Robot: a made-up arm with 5 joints.
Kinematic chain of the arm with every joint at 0, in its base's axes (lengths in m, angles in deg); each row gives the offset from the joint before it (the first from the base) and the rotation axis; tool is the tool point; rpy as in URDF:
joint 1: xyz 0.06 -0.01 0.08 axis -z
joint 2: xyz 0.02 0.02 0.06 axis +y
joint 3: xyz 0 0 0.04 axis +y
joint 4: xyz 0.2 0 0.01 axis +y
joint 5: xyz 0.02 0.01 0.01 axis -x
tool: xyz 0 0.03 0.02 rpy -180 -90 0
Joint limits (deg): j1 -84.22..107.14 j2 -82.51..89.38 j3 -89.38..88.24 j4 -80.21..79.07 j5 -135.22..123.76
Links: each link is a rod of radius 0.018 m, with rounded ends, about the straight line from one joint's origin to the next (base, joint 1, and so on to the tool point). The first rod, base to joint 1, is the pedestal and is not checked.
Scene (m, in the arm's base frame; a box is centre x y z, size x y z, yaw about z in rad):
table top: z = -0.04
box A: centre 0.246 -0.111 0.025 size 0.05 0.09 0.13 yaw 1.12
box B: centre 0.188 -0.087 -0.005 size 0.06 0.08 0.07 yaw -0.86
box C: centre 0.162 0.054 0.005 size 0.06 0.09 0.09 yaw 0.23
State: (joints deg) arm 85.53 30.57 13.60 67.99 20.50
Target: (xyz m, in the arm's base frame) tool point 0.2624 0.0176 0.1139
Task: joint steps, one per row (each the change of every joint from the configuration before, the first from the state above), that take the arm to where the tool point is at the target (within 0.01 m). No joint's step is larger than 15 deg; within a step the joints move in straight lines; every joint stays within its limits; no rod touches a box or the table.
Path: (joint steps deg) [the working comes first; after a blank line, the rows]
Joints at the target: 9.30 -11.02 27.28 79.07 67.51
Straight joint move there: touches box A.

1: -6.65 -6.56 -11.32 2.77 -3.34
2: -6.66 -6.55 -11.32 2.77 -3.34
3: -6.65 -6.56 -11.32 2.77 -3.34
4: -6.66 -6.55 -11.32 2.77 -3.34
5: -9.92 -3.08 11.79 0.00 12.07
6: -9.92 -3.07 11.79 0.00 12.08
7: -9.92 -3.07 11.79 0.00 12.07
8: -9.93 -3.08 11.79 0.00 12.08
9: -9.92 -3.07 11.80 0.00 12.07

